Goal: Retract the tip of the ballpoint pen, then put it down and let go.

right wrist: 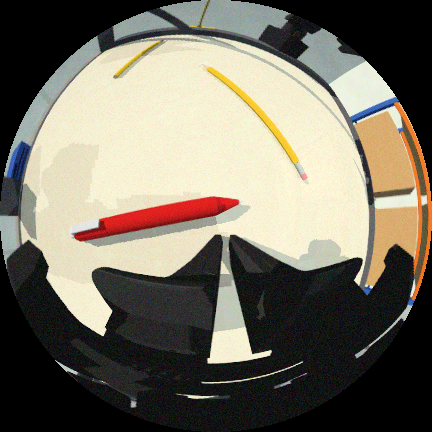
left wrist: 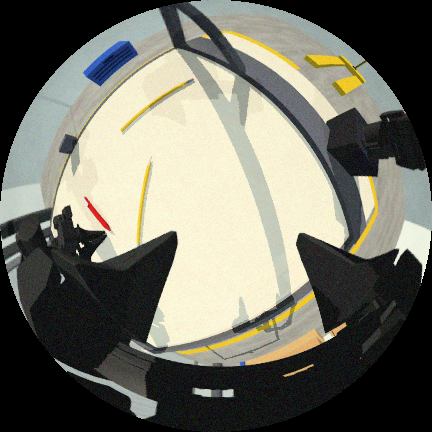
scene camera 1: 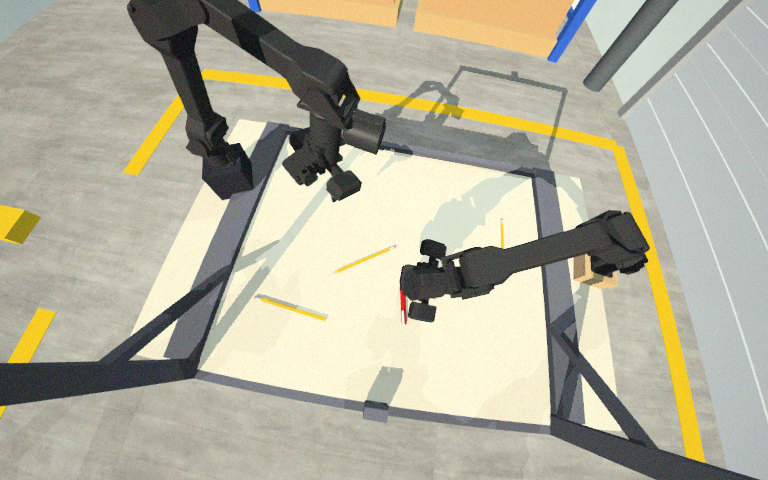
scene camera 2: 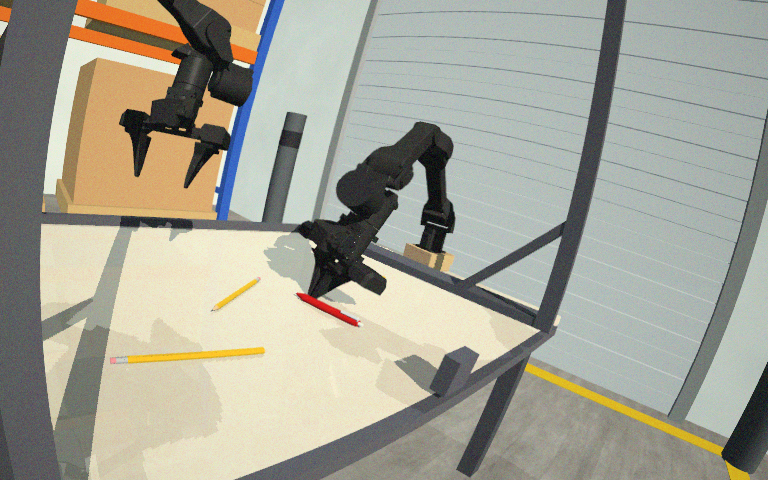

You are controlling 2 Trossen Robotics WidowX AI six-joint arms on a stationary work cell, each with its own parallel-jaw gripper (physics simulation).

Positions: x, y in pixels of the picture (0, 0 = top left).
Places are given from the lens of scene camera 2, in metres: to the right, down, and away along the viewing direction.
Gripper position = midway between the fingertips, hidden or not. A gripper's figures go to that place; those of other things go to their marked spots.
my left gripper (scene camera 2: 160, 182): -0.35, -0.09, 0.56
my right gripper (scene camera 2: 311, 296): -0.12, 0.10, 0.70
small grey block (scene camera 2: 456, 366): 0.08, 0.14, 0.45
dark frame (scene camera 2: 349, 449): -0.03, 0.19, 0.33
tan block (scene camera 2: 441, 261): 0.16, 0.06, 1.15
The marked spots on the dark frame and the small grey block are 0.17 m apart.
